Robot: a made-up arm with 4 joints.
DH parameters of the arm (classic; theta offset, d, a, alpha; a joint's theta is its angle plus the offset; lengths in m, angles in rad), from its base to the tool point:
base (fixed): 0 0.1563 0 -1.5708
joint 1: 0 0.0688 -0.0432 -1.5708
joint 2: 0 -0.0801 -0.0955 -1.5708
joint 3: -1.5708 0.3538 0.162 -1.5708
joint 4: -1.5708 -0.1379 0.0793 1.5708
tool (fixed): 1.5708 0.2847 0 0
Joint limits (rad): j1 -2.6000..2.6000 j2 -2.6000..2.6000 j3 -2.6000..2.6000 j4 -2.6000..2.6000
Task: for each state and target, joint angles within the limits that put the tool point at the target. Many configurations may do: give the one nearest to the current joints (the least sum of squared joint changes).
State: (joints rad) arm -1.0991 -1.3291 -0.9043 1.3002
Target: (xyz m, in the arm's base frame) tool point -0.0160 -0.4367 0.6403
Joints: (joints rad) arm -1.3676 -1.2437 -1.0468 1.3336
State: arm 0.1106 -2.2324 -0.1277 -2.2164
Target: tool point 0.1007 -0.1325 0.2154
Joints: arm -0.2783 -1.9490 -0.1779 -1.5492
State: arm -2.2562 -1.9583 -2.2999 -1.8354
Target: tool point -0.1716 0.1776 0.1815
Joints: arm -1.9587 -2.0209 -2.2257 -0.9616
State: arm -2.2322 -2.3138 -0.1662 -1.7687
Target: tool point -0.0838 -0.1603 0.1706
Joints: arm -2.4598 -1.7616 -0.2442 -1.5399
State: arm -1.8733 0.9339 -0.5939 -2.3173
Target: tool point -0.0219 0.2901 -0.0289
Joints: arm -1.5693 1.2503 -0.2700 -1.6271
